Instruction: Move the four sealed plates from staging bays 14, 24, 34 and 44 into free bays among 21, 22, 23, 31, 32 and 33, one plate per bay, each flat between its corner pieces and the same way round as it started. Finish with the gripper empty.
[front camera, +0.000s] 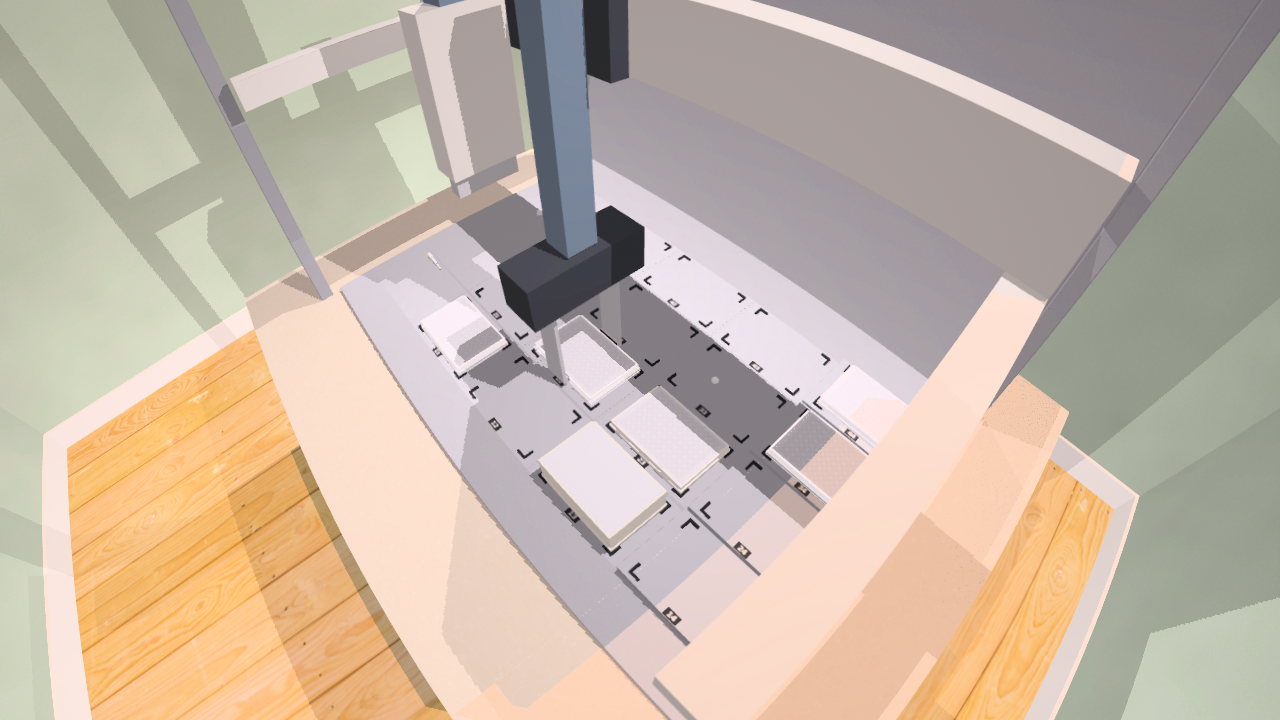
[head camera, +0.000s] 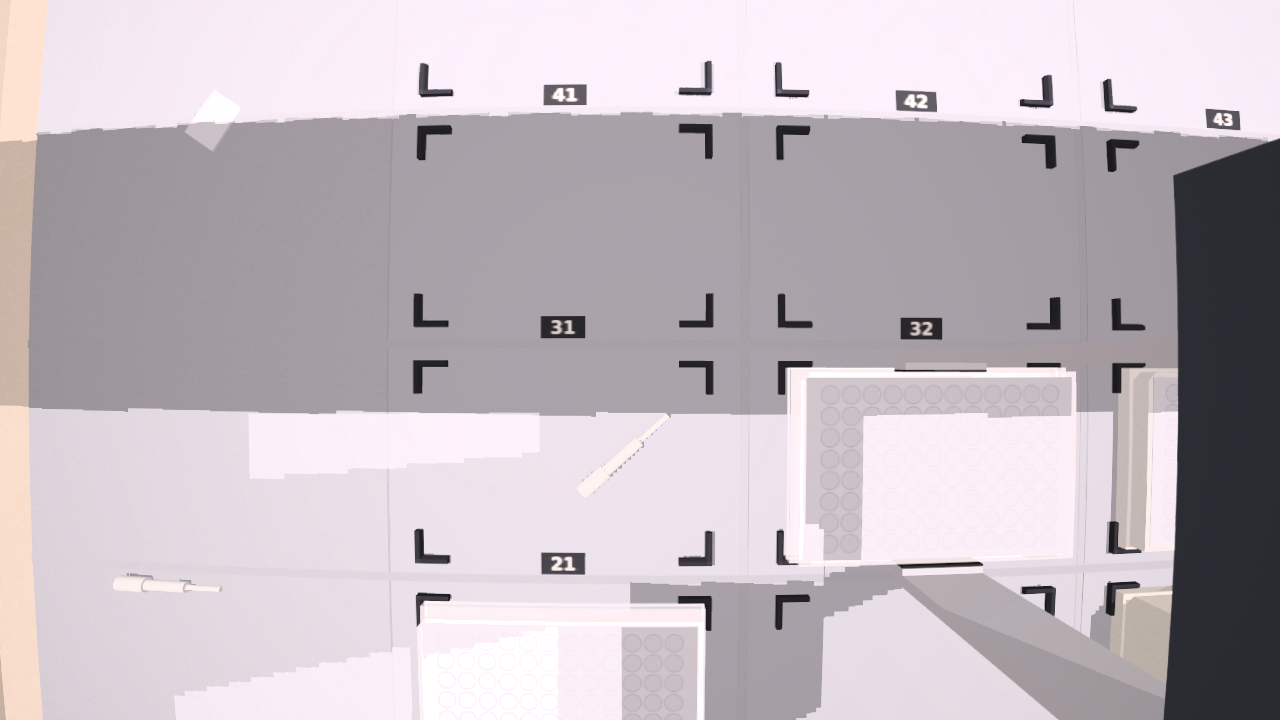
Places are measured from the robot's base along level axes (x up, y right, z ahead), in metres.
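Where they show: gripper, fingertip midpoint: (front camera: 585, 356) (head camera: 932, 465); robot's base at its link origin: (front camera: 421, 327).
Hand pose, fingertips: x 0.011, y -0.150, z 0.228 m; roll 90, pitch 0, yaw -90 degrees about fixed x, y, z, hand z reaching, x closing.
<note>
Things, the pixels of their top centre, and the offset from my fingertips. "pt": a spot on its surface instead.
- pale sealed plate at its top centre: (head camera: 942, 468) (front camera: 585, 353) dx +0.007, dy +0.000, dz +0.000 m
- pale plate at its top centre: (head camera: 559, 712) (front camera: 460, 329) dx +0.003, dy +0.107, dz -0.164 m
- tall cream box at its top centre: (front camera: 600, 475) dx +0.031, dy +0.107, dz +0.164 m
- small pale tool at its top centre: (head camera: 624, 455) dx -0.003, dy -0.004, dz -0.136 m
- small round spot at a spot on its surface: (front camera: 714, 379) pt dx -0.007, dy -0.106, dz +0.141 m
My gripper (front camera: 588, 360) (head camera: 938, 466) is shut on a pale sealed plate (front camera: 597, 368) (head camera: 966, 501), one jaw against each long side. This plate is level over bay 22, at or very near deck height; whether it rests on the deck is hard to tell. A plate (front camera: 671, 436) (head camera: 1163, 483) lies flat in bay 23, partly hidden by the gripper body in the head view. In the front view, a plate (front camera: 801, 438) lies in bay 34 and another plate (front camera: 845, 394) in bay 44, both partly behind the front rail. Bays 14 and 24 show no plate.
A pale plate (front camera: 460, 333) (head camera: 562, 662) sits in bay 11 and a tall cream box (front camera: 604, 483) (head camera: 1141, 626) in bay 13. A small pale tool (head camera: 623, 454) lies in bay 21, another tool (front camera: 434, 260) (head camera: 167, 585) further left. A small round spot (front camera: 714, 379) shows in bay 33.
</note>
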